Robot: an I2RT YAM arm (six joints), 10 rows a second.
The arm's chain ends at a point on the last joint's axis. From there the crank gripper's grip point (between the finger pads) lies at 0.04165 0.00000 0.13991 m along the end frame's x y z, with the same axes.
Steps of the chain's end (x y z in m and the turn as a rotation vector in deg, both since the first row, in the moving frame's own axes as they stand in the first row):
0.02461, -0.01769, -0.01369, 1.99, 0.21, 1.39
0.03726, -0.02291, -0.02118, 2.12, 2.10, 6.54
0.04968, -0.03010, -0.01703, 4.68, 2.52, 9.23
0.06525, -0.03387, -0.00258, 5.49, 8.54, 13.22
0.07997, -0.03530, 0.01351, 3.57, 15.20, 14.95
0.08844, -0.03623, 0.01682, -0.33, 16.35, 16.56
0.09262, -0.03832, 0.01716, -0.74, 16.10, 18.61
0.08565, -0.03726, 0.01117, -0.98, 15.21, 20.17
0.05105, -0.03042, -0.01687, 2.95, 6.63, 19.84
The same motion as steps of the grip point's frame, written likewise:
0.02517, -0.02153, -0.01391, 1.99, 0.21, 1.39
0.04237, -0.02301, -0.02280, 2.12, 2.10, 6.54
0.05614, -0.03422, -0.01918, 4.68, 2.52, 9.23
0.08579, -0.03493, -0.01042, 5.49, 8.54, 13.22
0.11449, -0.02808, -0.00208, 3.57, 15.20, 14.95
0.12377, -0.01808, -0.00040, -0.33, 16.35, 16.56
0.12666, -0.01724, 0.00028, -0.74, 16.10, 18.61
0.11720, -0.01441, -0.00453, -0.98, 15.21, 20.17
0.06536, -0.02047, -0.02232, 2.95, 6.63, 19.84

